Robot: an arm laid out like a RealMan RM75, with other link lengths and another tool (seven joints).
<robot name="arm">
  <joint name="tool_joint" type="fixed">
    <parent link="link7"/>
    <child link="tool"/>
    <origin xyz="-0.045 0.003 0.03" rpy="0 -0.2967 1.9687"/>
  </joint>
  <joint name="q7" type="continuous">
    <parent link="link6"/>
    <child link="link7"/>
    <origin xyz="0 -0.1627 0" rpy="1.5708 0 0"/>
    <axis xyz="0 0 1"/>
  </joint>
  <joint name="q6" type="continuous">
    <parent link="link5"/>
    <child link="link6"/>
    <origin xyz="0 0 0" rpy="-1.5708 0 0"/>
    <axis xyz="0 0 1"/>
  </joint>
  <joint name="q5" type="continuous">
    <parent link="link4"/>
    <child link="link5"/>
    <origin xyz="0 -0.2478 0" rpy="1.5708 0 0"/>
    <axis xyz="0 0 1"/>
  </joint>
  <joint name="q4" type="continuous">
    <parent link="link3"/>
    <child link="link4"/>
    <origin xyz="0 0 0" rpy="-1.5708 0 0"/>
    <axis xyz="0 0 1"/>
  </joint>
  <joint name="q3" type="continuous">
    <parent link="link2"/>
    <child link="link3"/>
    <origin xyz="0 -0.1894 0" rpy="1.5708 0 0"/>
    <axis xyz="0 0 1"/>
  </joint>
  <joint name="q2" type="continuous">
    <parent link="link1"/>
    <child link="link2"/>
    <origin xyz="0 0 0" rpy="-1.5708 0 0"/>
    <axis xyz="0 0 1"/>
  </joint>
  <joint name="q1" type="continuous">
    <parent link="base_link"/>
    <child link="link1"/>
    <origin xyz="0 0 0.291" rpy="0 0 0"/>
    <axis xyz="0 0 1"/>
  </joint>
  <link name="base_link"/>
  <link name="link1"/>
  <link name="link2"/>
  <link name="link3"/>
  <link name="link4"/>
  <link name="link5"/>
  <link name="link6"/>
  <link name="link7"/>
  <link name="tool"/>
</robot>
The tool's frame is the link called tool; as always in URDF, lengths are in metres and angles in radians. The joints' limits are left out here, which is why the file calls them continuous.
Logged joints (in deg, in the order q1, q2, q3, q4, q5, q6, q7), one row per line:
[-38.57 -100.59 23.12 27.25 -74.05 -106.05 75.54]
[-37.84 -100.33 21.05 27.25 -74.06 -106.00 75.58]
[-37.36 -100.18 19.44 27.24 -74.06 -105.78 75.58]
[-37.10 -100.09 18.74 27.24 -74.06 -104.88 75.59]
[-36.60 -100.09 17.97 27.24 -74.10 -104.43 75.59]
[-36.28 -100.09 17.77 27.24 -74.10 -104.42 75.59]
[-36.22 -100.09 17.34 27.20 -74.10 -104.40 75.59]
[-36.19 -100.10 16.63 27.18 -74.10 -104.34 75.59]
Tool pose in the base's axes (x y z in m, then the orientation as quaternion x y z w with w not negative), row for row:
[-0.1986 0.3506 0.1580 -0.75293 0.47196 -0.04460 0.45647]
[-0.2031 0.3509 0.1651 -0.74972 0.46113 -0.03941 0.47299]
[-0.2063 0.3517 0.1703 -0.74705 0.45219 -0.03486 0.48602]
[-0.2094 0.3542 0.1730 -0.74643 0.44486 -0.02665 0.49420]
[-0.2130 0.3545 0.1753 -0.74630 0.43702 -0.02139 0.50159]
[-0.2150 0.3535 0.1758 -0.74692 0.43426 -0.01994 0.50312]
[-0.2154 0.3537 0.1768 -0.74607 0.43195 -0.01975 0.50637]
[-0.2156 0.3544 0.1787 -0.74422 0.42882 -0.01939 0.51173]
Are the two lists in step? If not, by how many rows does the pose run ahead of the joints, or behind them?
They are in step.
